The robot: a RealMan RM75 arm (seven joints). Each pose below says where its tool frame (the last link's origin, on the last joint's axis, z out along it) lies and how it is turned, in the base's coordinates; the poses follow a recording.
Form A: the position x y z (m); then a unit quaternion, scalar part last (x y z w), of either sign.
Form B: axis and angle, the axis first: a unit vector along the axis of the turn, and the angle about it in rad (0 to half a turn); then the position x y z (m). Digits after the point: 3 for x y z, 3 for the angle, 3 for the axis.
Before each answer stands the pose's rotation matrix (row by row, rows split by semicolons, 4 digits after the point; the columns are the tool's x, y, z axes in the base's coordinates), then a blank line. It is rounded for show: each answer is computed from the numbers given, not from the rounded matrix.
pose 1, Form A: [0.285 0.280 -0.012 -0.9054 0.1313 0.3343 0.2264]
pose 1, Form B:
0.7420 -0.3891 -0.5459; -0.0864 -0.8630 0.4978; -0.6648 -0.3222 -0.6740

[-0.930 0.135 0.343 2.685 0.285 0.280 -0.012]
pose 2, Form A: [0.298 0.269 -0.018 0.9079 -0.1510 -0.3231 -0.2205]
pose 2, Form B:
0.7456 -0.4166 -0.5200; -0.1317 -0.8572 0.4979; -0.6532 -0.3028 -0.6940

[-0.931 0.155 0.331 2.697 0.298 0.269 -0.018]
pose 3, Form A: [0.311 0.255 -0.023 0.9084 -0.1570 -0.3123 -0.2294]
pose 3, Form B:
0.7556 -0.4285 -0.4954; -0.1420 -0.8455 0.5148; -0.6394 -0.3187 -0.6997

[-0.933 0.161 0.321 2.679 0.311 0.255 -0.023]
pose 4, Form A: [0.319 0.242 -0.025 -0.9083 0.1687 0.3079 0.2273]
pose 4, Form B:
0.7535 -0.4465 -0.4827; -0.1665 -0.8397 0.5168; -0.6361 -0.3090 -0.7070

[-0.933 0.173 0.316 2.683 0.319 0.242 -0.025]
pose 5, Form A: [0.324 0.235 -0.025 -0.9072 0.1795 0.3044 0.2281]
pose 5, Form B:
0.7502 -0.4646 -0.4705; -0.1868 -0.8315 0.5232; -0.6342 -0.3046 -0.7106

[-0.932 0.184 0.313 2.681 0.324 0.235 -0.025]
